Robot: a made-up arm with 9 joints. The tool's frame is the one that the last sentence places.
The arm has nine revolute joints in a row. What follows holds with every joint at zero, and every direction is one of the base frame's. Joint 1 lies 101.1 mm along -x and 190.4 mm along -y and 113.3 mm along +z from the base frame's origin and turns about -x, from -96.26 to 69.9 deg. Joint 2 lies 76.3 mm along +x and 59.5 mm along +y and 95.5 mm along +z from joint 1 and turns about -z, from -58.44 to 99.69 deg. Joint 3 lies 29.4 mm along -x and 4.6 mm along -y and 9.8 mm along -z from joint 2 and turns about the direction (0.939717, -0.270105, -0.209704), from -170.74 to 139.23 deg. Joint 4 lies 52.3 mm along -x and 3.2 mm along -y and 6.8 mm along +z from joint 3 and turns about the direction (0.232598, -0.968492, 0.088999), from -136.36 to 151.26 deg. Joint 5 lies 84.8 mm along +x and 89 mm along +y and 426.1 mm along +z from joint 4 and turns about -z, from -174.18 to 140.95 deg. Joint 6 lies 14.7 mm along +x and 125.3 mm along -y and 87.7 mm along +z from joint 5 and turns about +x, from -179.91 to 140.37 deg. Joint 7 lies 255.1 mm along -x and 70.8 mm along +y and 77.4 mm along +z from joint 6 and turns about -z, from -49.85 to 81.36 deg. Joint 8 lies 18.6 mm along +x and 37 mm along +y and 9 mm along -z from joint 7 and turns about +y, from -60.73 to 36.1 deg. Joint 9 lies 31.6 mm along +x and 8.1 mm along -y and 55.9 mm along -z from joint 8 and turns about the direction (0.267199, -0.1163, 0.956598), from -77.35 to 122.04 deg. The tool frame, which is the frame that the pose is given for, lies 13 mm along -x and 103 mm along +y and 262.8 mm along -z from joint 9; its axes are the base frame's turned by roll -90, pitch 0 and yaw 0 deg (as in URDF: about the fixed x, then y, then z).
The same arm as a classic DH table. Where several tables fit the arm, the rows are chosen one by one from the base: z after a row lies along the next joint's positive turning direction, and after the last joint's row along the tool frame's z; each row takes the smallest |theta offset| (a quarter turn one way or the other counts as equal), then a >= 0, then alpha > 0; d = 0 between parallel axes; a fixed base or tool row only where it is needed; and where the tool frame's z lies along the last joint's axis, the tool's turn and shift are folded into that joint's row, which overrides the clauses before.
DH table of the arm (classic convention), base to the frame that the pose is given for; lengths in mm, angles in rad. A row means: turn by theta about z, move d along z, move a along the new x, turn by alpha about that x. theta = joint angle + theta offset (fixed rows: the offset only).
base (fixed): theta_offset -1.5708, d 113.3, a 190.4, alpha 1.5708
joint 1: theta_offset 0, d 24.8, a -59.5, alpha 1.5708
joint 2: theta_offset 0.2799, d -79.9, a 12.5, alpha 1.3595
joint 3: theta_offset 1.3549, d -85.8, a 7.4, alpha 1.0911
joint 4: theta_offset -1.283, d -48.6, a -103.2, alpha -1.6599
joint 5: theta_offset -1.3351, d -519.8, a 125.3, alpha 1.5708
joint 6: theta_offset 0, d -240.4, a -70.8, alpha -1.5708
joint 7: theta_offset -1.5708, d -68.4, a 18.6, alpha 1.5708
joint 8: theta_offset 0.2724, d 23.6, a 45.5, alpha 1.6874
joint 9: theta_offset 0, d -304, a 58.2, alpha -1.6874
tool (fixed): theta_offset -0.2724, d 73, a 0, alpha 0
Joint limits (rad, base to tool): -1.6801..1.22 -1.02..1.7399 -2.98..2.43 -2.3799..2.64 -3.04..2.46 -3.14..2.4499 -0.87..1.42 -1.0599..0.6301 -1.35..2.13

